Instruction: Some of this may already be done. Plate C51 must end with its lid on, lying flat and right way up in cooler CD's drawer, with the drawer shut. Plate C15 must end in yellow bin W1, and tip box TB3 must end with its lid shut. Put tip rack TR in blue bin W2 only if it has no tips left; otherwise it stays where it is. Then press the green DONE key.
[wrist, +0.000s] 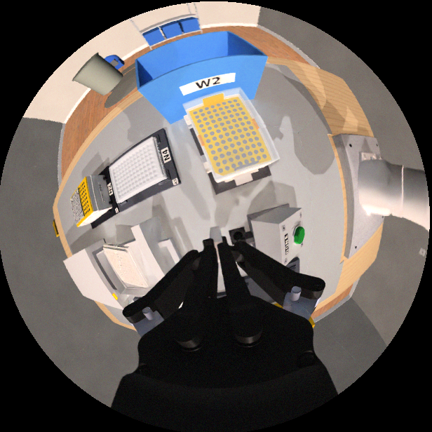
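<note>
My gripper (216, 234) is shut and empty, left of the DONE box (274, 235) with its green key (299, 235). At left, the cooler's drawer (146, 245) stands open beside the white cooler body (82, 272). A pale plate (125, 267) lies flat in the drawer; its label and lid cannot be made out. A white plate (139, 169) sits on nest N4. A clear-walled box with a yellow, hole-dotted deck (231, 135) stands before blue bin W2 (200, 67). A grey box with a yellow perforated top (86, 199) stands farther left. Which is TR or TB3 cannot be read.
A small black fixture (239, 235) stands left of the DONE box. The white robot base (382, 187) rises at the right on a grey plate (350, 220). A grey-green bucket (97, 75) stands beyond the table's back left edge. Dark nests and yellow edges are partly hidden behind the gripper.
</note>
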